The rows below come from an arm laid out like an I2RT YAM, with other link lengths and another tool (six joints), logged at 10 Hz.
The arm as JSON. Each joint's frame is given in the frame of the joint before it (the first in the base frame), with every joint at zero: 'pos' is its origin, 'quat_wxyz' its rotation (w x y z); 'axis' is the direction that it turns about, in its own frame. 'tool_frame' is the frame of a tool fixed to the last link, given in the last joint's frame.
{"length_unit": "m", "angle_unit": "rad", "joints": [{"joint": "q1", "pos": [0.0, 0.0, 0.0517], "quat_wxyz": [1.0, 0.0, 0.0, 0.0], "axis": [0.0, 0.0, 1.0]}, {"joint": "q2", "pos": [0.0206, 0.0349, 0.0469], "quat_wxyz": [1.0, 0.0, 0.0, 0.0], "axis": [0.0, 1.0, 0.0]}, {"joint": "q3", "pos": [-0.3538, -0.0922, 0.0], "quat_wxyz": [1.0, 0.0, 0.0, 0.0], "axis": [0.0, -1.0, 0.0]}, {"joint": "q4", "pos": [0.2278, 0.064, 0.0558], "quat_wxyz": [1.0, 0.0, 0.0, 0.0], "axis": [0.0, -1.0, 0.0]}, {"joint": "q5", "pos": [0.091, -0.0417, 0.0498], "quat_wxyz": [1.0, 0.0, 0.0, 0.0], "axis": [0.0, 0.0, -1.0]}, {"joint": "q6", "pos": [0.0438, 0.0, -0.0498], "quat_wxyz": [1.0, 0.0, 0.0, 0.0], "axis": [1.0, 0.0, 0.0]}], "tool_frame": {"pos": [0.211, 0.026, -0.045], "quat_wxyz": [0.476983, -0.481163, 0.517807, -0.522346]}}
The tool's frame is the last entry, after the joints.
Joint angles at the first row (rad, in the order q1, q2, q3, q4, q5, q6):
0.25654 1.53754 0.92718 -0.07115 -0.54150 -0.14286
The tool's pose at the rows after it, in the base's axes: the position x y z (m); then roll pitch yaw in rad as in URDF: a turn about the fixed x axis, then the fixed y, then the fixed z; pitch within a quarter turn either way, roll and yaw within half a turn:
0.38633 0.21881 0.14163 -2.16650 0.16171 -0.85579
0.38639 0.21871 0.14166 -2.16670 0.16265 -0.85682
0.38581 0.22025 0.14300 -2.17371 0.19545 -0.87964
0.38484 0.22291 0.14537 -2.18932 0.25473 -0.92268
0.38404 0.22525 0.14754 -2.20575 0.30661 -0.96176
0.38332 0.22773 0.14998 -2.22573 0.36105 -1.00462
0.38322 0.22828 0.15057 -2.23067 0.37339 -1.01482
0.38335 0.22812 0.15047 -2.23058 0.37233 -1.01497
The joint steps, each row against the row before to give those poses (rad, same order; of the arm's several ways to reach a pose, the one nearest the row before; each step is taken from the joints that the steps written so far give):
0.00000 -0.00001 0.00001 -0.00001 -0.00344 0.00038
-0.00037 0.00000 -0.00003 0.00003 0.00002 0.00115
0.00000 0.00000 0.00002 0.00036 -0.00001 0.04005
-0.00002 0.00001 -0.00001 0.00002 0.00037 0.07286
0.00002 0.00001 0.00004 -0.00041 0.00001 0.06409
0.00001 -0.00001 -0.00005 -0.00034 -0.00037 0.06791
-0.00001 0.00000 0.00001 0.00000 -0.00001 0.01564
-0.00002 -0.00002 0.00000 -0.00004 0.00075 -0.00078

